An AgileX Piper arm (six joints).
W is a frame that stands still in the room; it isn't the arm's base.
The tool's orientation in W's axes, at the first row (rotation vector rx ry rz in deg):
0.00, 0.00, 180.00
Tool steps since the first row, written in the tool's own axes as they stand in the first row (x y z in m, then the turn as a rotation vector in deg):
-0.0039, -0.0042, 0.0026, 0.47, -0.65, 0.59
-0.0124, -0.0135, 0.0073, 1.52, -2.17, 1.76
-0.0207, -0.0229, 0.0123, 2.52, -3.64, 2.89
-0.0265, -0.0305, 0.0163, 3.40, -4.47, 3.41
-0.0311, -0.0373, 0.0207, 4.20, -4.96, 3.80
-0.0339, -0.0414, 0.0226, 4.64, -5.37, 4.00
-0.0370, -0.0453, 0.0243, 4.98, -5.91, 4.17
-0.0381, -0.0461, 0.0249, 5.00, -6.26, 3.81
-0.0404, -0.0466, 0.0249, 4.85, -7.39, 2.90
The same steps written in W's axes. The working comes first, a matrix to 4 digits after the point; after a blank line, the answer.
The tool's axes in the first row as the columns of a matrix, in W's axes (used below as rounded here):
-1.0000, 0.0000, 0.0000
0.0000, -1.0000, 0.0000
0.0000, 0.0000, 1.0000

0.0039, 0.0042, 0.0026, -0.47, 0.65, 0.59
0.0124, 0.0135, 0.0073, -1.52, 2.17, 1.76
0.0207, 0.0229, 0.0123, -2.52, 3.64, 2.89
0.0265, 0.0305, 0.0163, -3.40, 4.47, 3.41
0.0311, 0.0373, 0.0207, -4.20, 4.96, 3.80
0.0339, 0.0414, 0.0226, -4.64, 5.37, 4.00
0.0370, 0.0453, 0.0243, -4.98, 5.91, 4.17
0.0381, 0.0461, 0.0249, -5.00, 6.26, 3.81
0.0404, 0.0466, 0.0249, -4.85, 7.39, 2.90

